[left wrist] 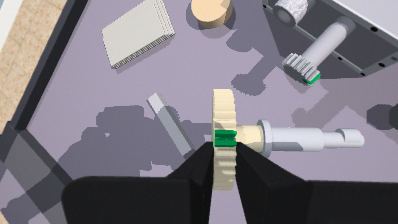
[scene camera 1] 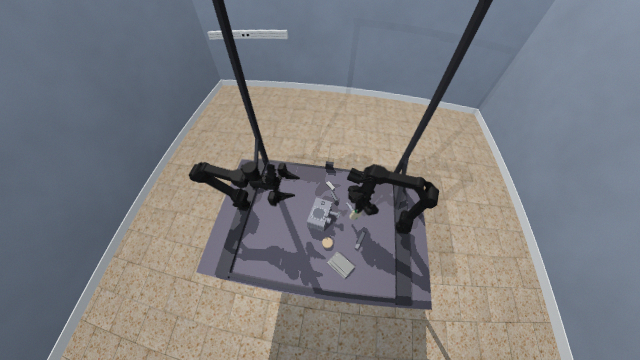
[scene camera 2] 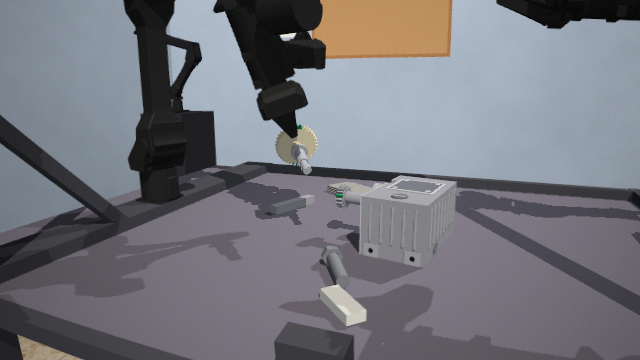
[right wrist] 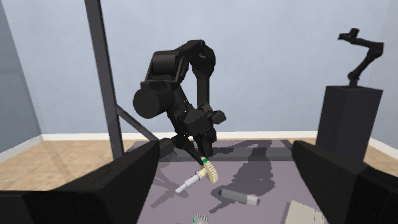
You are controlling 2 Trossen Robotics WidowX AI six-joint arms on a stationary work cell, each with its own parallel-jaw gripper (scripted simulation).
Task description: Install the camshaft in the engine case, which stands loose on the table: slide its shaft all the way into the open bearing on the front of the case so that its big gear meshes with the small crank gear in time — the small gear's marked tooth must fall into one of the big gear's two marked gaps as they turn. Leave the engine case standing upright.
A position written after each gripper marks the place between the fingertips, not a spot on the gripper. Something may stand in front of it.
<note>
In view: the left gripper (scene camera 2: 293,135), the right gripper (scene camera 1: 297,186), a grey bar (left wrist: 168,119) and an engine case (scene camera 2: 408,220).
The left gripper shows as well in the left wrist view (left wrist: 223,148) and in the right wrist view (right wrist: 204,163). The right gripper also shows in the right wrist view (right wrist: 224,146).
</note>
